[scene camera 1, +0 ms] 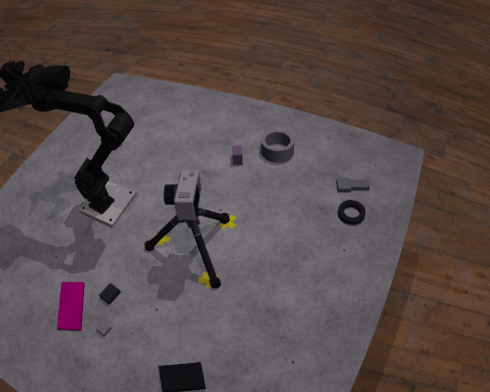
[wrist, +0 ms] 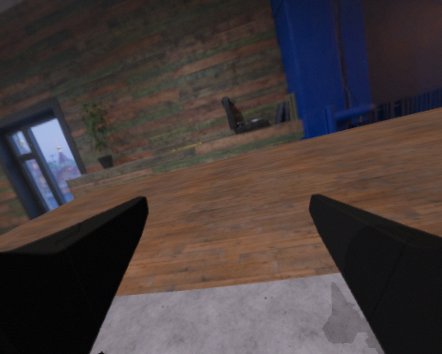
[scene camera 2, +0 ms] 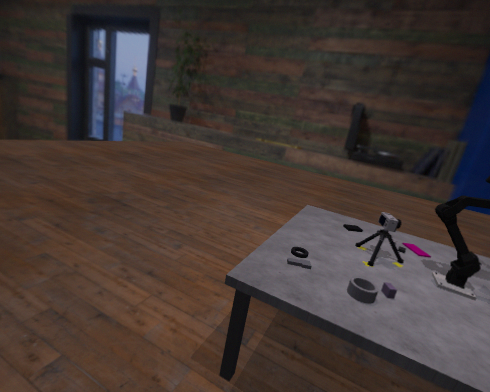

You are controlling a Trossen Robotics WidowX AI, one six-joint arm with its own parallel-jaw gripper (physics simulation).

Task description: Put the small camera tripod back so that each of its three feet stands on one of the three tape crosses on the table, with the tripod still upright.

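Where they show: gripper, fingertip midpoint: [wrist: 229,203]; arm's base, origin of the base link: [scene camera 1: 101,203] [scene camera 2: 454,283].
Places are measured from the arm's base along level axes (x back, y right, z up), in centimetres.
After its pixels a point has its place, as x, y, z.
Note:
The small camera tripod [scene camera 1: 204,252] @(-39.8, 1.4, 6.6) [scene camera 2: 377,249] @(-33.6, -10.6, 6.0) stands upright on three spread black legs, with a light grey camera [scene camera 1: 186,202] @(-36.6, 1.1, 21.9) [scene camera 2: 389,222] @(-32.7, -8.3, 20.1) on top. Its left foot in scene view 1 is off the left side of a yellow cross [scene camera 1: 164,240] @(-24.5, -0.5, -1.2). Its right rear foot is at the upper left edge of another cross [scene camera 1: 230,223] @(-36.2, -14.7, -1.2). Its front foot is at the right edge of the third cross [scene camera 1: 205,279] @(-40.8, 3.8, -1.3). My gripper [wrist: 229,203] @(4.8, 21.6, 48.5) is open and empty, high at the upper left of scene view 1, well away from the tripod and partly cut off there.
The arm's white base plate [scene camera 1: 119,207] @(-6.4, -1.8, 0.1) is left of the tripod. A magenta slab [scene camera 1: 71,306] @(-16.7, 32.4, -0.5), black block [scene camera 1: 110,293] @(-23.7, 22.3, 0.2), grey tile [scene camera 1: 103,328] @(-28.7, 31.8, -0.1) and black slab [scene camera 1: 182,377] @(-52.8, 31.0, 0.2) lie nearer. A purple block [scene camera 1: 237,155] @(-25.6, -34.8, 2.5), grey ring [scene camera 1: 277,154] @(-35.2, -41.6, 2.1), grey piece [scene camera 1: 352,185] @(-59.4, -43.5, 0.2) and black ring [scene camera 1: 341,212] @(-60.8, -32.2, 0.2) are farther right.

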